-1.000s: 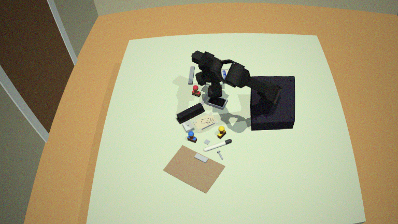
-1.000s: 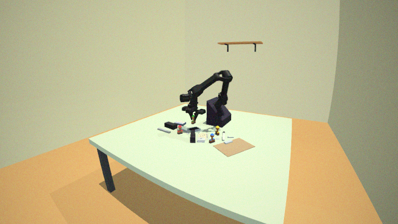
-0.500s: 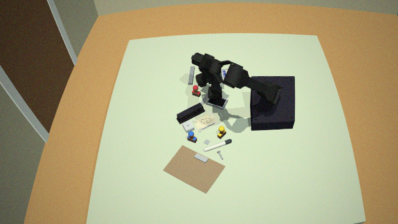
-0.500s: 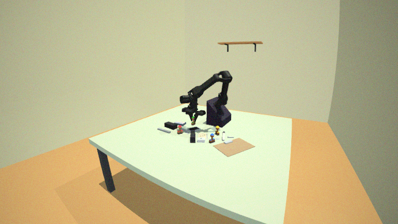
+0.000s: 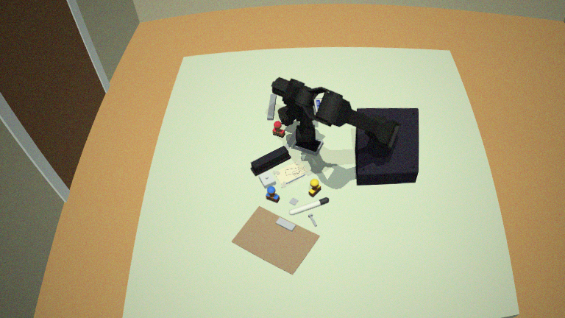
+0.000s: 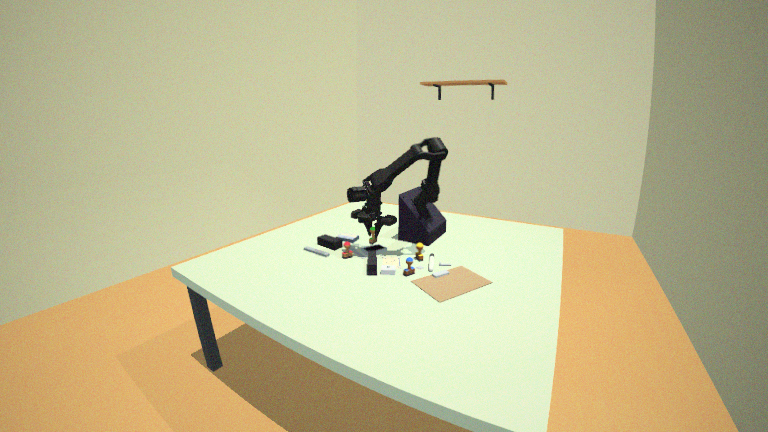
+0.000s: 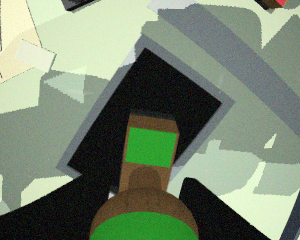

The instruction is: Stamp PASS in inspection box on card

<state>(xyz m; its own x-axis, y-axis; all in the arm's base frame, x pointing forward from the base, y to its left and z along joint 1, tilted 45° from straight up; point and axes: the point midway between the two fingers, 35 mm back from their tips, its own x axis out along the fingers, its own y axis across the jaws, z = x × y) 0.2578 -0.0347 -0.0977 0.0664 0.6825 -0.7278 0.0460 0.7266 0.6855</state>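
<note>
Right now my gripper tip is 60 mm above the ink pad. Round my gripper tip: red stamp 100 mm ahead, 60 mm to the right, 40 mm below; then cream card 120 mm to the left, 70 mm below, 60 mm ahead; then green stamp right at my gripper tip.
</note>
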